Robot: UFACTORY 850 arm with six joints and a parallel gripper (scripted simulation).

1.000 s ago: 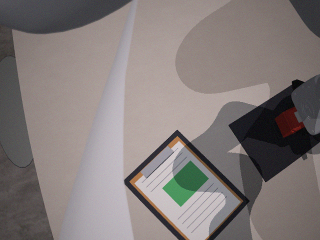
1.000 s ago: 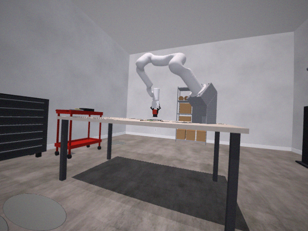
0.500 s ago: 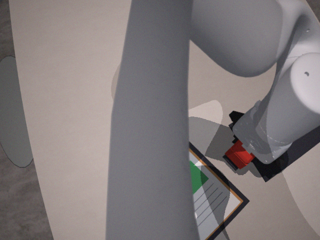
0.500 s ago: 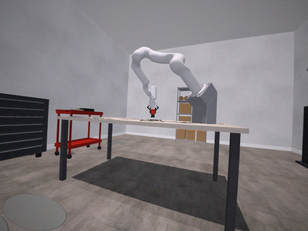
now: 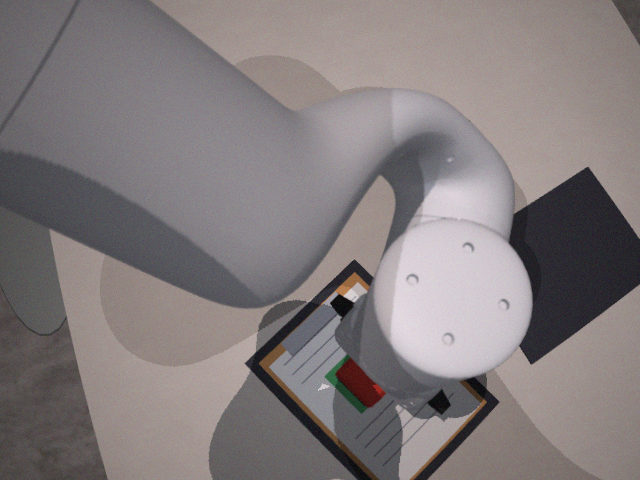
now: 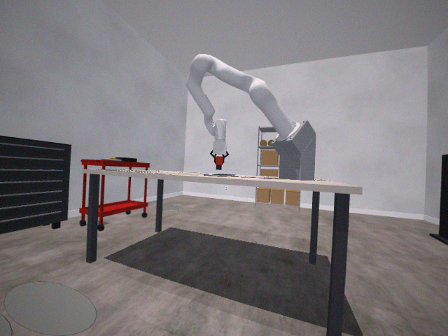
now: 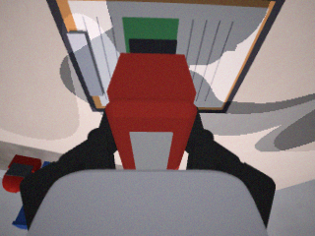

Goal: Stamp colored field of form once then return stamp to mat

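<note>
Right now the form is 10 cm below my hand, 1 cm to the left of it and 1 cm behind it. Also, from my hand: red stamp 2 cm below; dark mat 27 cm to the right, 11 cm below, 8 cm ahead; dark stamp base 5 cm below.
</note>
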